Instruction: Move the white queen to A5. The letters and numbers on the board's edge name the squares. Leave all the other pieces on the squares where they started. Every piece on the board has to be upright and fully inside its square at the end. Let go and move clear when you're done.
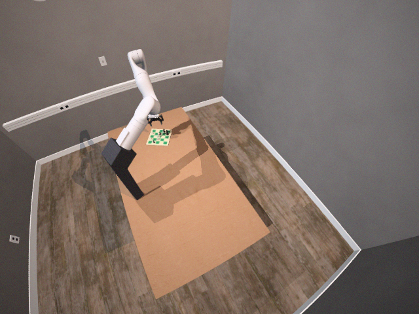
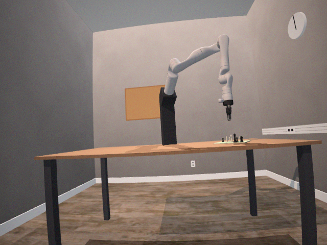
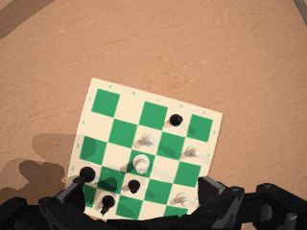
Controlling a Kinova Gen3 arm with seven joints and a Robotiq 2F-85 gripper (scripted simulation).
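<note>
Now: hand 140 mm above the white queen. From my hand the other things lie so: cream chessboard (10 mm to the left, 170 mm below).
</note>
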